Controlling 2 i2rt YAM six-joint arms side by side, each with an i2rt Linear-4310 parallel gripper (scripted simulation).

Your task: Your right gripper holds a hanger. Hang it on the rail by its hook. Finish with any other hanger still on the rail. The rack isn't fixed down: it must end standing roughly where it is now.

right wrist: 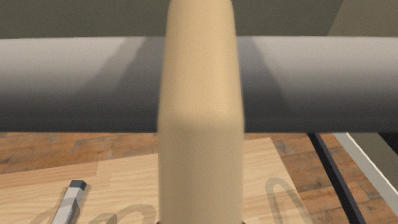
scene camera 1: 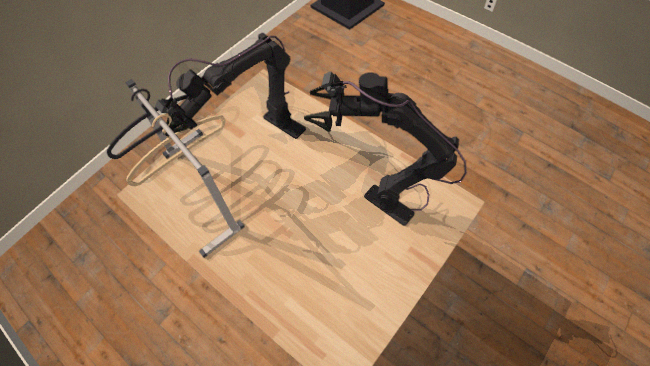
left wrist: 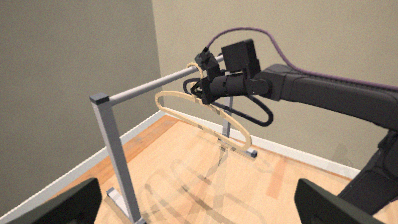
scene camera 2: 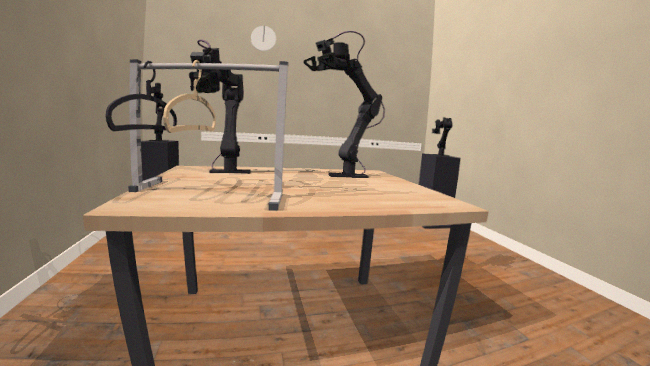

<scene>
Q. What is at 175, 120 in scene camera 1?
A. The right gripper.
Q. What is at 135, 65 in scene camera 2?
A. A grey rack.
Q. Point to a grey rack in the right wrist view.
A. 97, 84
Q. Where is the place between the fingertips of the right gripper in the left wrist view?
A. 192, 90
</scene>
